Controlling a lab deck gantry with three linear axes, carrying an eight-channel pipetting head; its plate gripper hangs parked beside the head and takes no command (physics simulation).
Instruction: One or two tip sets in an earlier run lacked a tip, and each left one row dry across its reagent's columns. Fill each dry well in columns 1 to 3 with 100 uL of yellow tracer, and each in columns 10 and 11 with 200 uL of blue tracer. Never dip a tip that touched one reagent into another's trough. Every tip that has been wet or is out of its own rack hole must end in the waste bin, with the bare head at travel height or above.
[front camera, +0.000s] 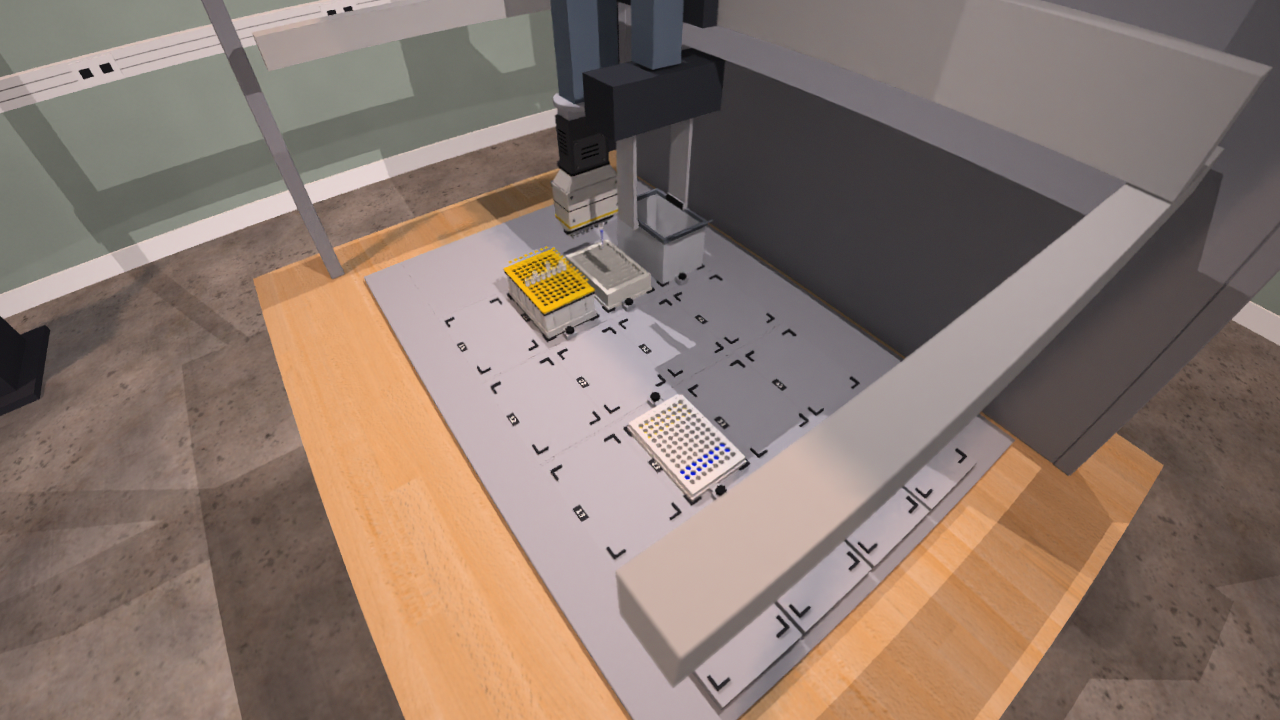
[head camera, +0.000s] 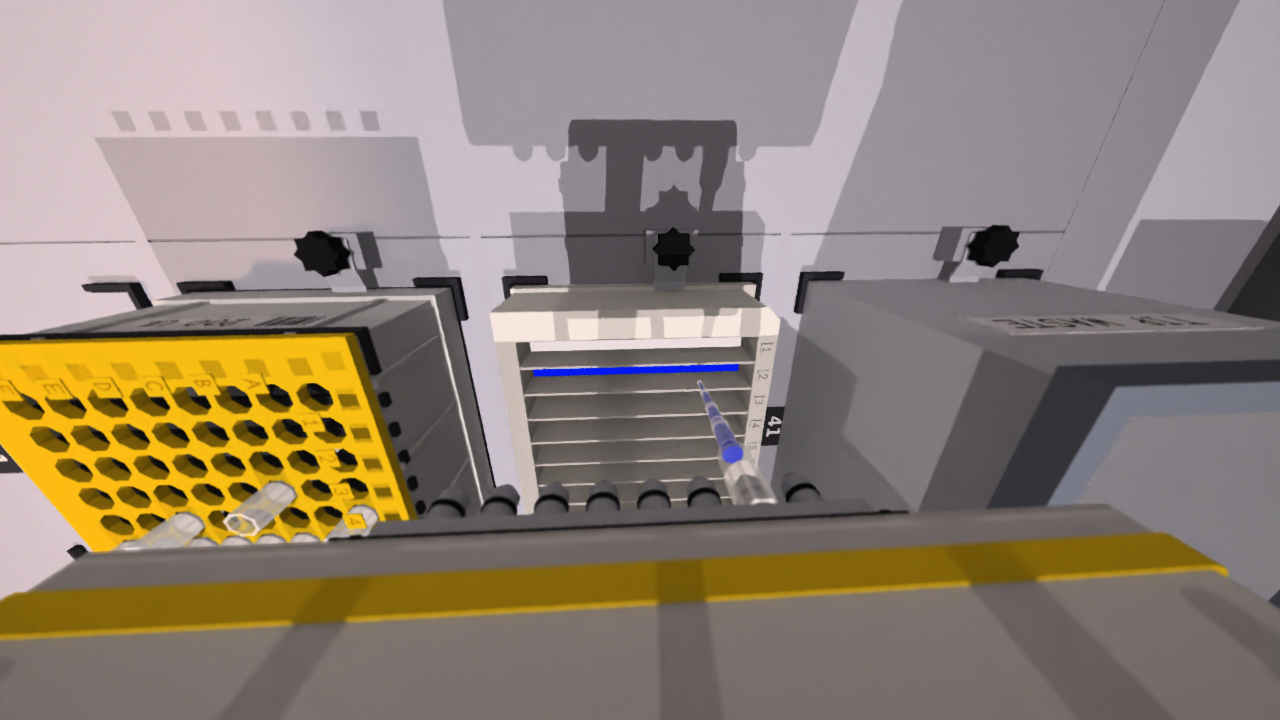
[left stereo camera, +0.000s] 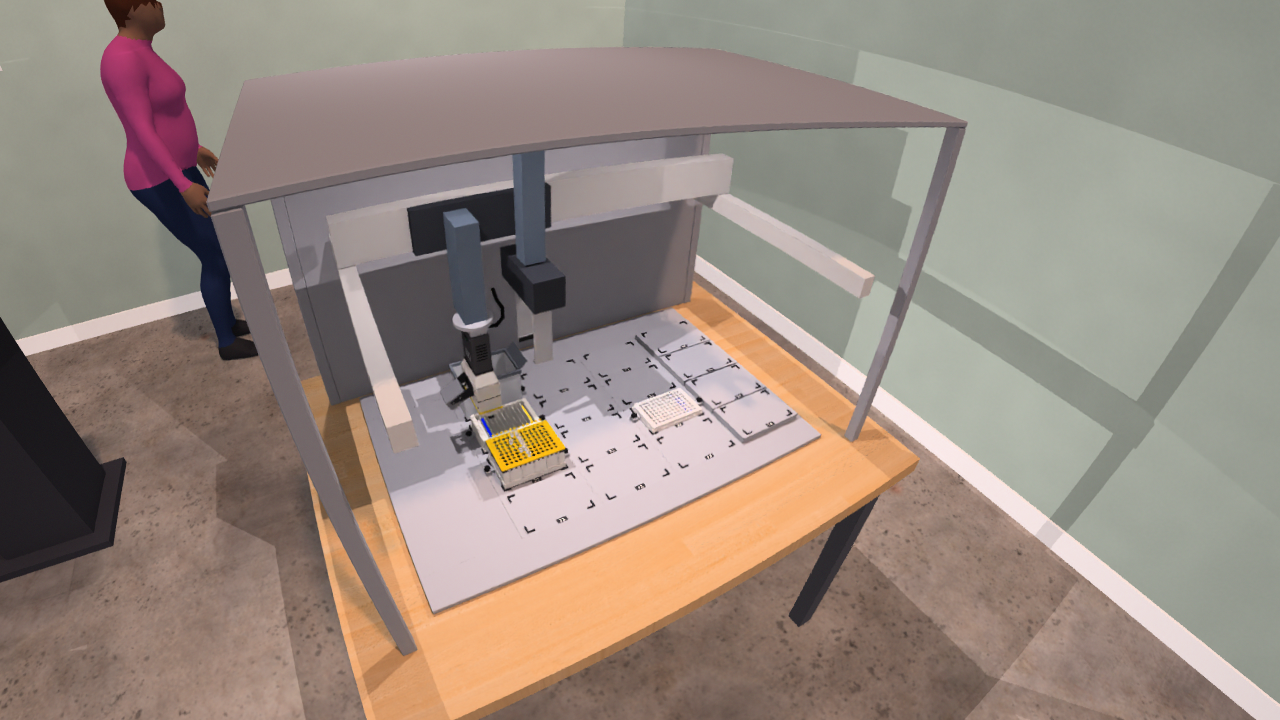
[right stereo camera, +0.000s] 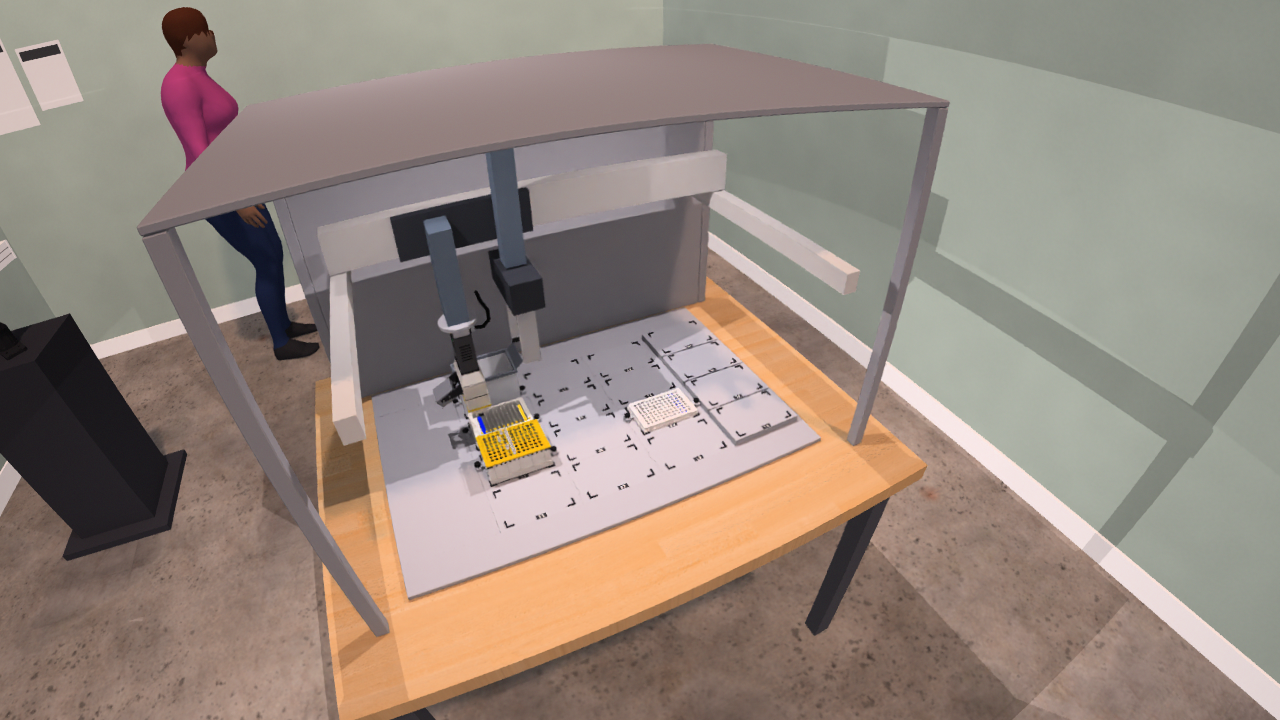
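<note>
The pipetting head (front camera: 584, 198) (left stereo camera: 484, 394) (right stereo camera: 473, 391) hangs above the trough block (front camera: 626, 291) (head camera: 626, 324). One clear tip (head camera: 726, 443) with blue liquid inside is on its second nozzle from the right in the head view, its end over the block. Blue liquid (head camera: 635, 369) lies in trough 2. The yellow tip rack (front camera: 548, 279) (head camera: 179, 344) (left stereo camera: 528, 445) (right stereo camera: 512, 443) holds some clear tips. The white well plate (front camera: 662, 465) (left stereo camera: 666, 410) (right stereo camera: 662, 410) shows yellow and blue wells; single wells are hard to tell. The parked plate gripper (front camera: 654, 217) is open and empty.
The grey waste bin (front camera: 671, 259) (head camera: 877, 385) stands beside the trough block, opposite the tip rack. Black clamp knobs (head camera: 673, 248) stand at the labware edges. A gantry side rail (front camera: 895, 429) crosses above the front of the deck. A person (left stereo camera: 156, 116) (right stereo camera: 201, 102) stands behind the enclosure.
</note>
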